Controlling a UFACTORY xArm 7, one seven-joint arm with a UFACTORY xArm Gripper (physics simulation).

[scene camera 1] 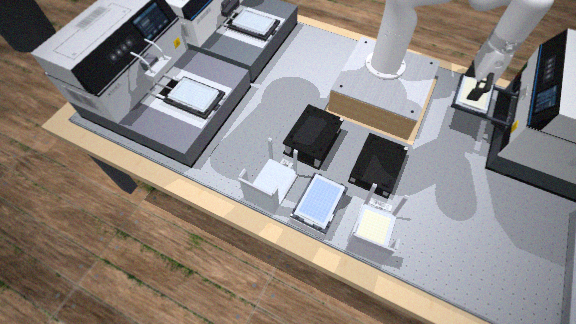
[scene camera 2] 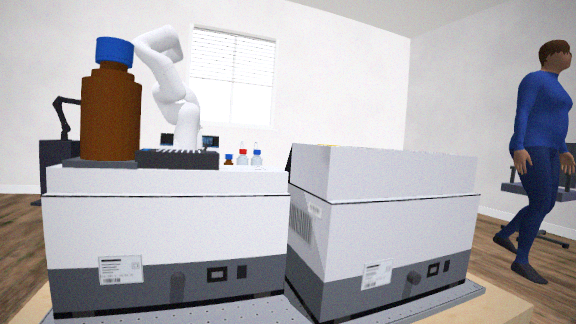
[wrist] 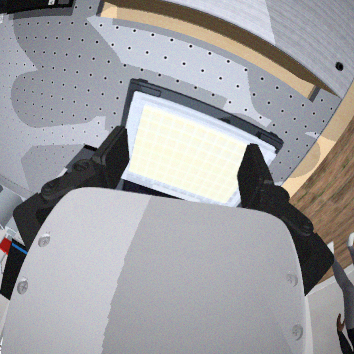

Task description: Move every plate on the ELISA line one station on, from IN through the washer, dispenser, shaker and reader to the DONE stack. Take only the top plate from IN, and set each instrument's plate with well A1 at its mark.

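Seen in the pictures: gripper, between the fingertips: (scene camera 1: 470, 87) (wrist: 184, 149); arm's base, origin of its link: (scene camera 1: 384, 65).
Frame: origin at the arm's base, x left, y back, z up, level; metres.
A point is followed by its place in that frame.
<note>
My gripper (scene camera 1: 483, 89) (wrist: 184, 149) @[y 0.002, x 0.257, z 0.046 m] is open above the pale-yellow plate (scene camera 1: 469, 97) (wrist: 185, 155) @[y 0.010, x 0.275, z 0.023 m], with its black fingers towards the plate's two ends. In the wrist view the right finger overlaps the plate. This plate lies on a dark carrier (wrist: 200, 106) @[y 0.000, x 0.232, z 0.016 m] reaching out from the right instrument. A blue plate (scene camera 1: 321, 200) @[y -0.513, x 0.065, z -0.020 m] lies on a low black base between two white holders. The DONE holder (scene camera 1: 381, 204) @[y -0.405, x 0.199, z -0.085 m] bears a pale-yellow plate (scene camera 1: 374, 227) @[y -0.484, x 0.212, z -0.066 m]. The other holder (scene camera 1: 261, 193) @[y -0.593, x -0.065, z 0.014 m] has a white floor. Pale plates (scene camera 1: 195, 95) @[y -0.440, x -0.416, z 0.016 m] (scene camera 1: 253, 22) @[y -0.075, x -0.468, z 0.018 m] lie on the two left instruments. Mark A1 cannot be made out.
Two low black boxes (scene camera 1: 314, 135) @[y -0.343, x -0.058, z -0.027 m] (scene camera 1: 378, 164) @[y -0.318, x 0.139, z -0.047 m] stand between the holders and the robot's raised base (scene camera 1: 370, 95) @[y -0.141, x 0.017, z 0.000 m]. The right instrument (scene camera 1: 547, 95) @[y -0.048, x 0.412, z 0.154 m] stands close beside my gripper. Upright posts rise from both holders. A brown bottle (scene camera 2: 111, 117) @[y 0.003, x -0.702, z 0.205 m] stands on an instrument in scene camera 2.
</note>
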